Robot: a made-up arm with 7 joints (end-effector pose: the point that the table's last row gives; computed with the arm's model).
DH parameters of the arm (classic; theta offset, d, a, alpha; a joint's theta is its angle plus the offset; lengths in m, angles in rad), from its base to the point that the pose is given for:
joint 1: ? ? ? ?
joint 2: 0 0 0 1.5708
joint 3: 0 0.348 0.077 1.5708
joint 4: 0 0 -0.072 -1.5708
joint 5: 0 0.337 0 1.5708
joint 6: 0 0 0.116 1.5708
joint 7: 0 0 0 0
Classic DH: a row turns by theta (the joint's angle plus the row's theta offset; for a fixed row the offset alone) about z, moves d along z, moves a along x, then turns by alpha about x.
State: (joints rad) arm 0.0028 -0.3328 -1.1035 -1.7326 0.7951 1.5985 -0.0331
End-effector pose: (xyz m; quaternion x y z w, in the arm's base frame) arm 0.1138 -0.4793 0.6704 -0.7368 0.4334 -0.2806 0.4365
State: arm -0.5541 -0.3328 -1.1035 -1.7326 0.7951 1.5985 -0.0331
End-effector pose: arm -0.1567 -0.4670 0.6704 -0.5893 0.6193 -0.3897 0.3425
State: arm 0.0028 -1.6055 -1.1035 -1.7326 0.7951 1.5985 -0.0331
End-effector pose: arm -0.3551 -0.4806 0.4902 -0.4251 0.0897 -0.6628 0.6098
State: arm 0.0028 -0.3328 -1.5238 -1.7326 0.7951 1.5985 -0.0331
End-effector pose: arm -0.0907 -0.5358 0.5997 -0.6055 0.5884 -0.3308 0.4217
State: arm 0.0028 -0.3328 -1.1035 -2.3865 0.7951 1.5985 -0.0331
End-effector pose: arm 0.1646 -0.3947 0.3926 -0.6611 0.4808 -0.0004 0.5760
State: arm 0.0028 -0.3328 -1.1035 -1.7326 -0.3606 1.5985 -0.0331
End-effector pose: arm 0.1165 -0.4778 0.6721 0.8670 -0.4971 -0.0082 0.0329
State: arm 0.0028 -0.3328 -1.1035 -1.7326 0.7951 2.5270 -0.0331
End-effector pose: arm 0.0192 -0.4750 0.7130 -0.5397 0.5870 -0.5742 0.1854
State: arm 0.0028 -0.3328 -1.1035 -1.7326 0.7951 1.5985 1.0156
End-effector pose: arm 0.1138 -0.4793 0.6704 -0.4208 0.7441 -0.0244 0.5183
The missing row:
joint 1: 0 0.263 0 -1.5708
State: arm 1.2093 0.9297 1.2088 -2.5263 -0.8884 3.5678 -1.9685
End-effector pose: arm -0.2745 0.3001 0.3379 0.6226 -0.5237 -0.3648 0.4527
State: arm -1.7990 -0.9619 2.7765 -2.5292 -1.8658 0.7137 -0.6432
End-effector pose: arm 0.2694 0.1917 0.0234 -0.2283 0.2029 -0.4476 0.8405
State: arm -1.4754 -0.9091 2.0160 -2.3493 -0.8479 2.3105 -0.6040
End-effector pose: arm 0.3672 0.3017 0.1489 0.4216 0.6330 -0.3185 0.5659
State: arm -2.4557 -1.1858 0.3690 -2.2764 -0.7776 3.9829 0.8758
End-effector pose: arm 0.2253 -0.0442 0.6535 0.4632 -0.0993 0.4890 0.7324
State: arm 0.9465 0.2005 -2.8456 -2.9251 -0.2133 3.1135 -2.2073
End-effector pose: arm -0.0734 -0.3073 0.3790 0.9477 0.2551 -0.1317 0.1396
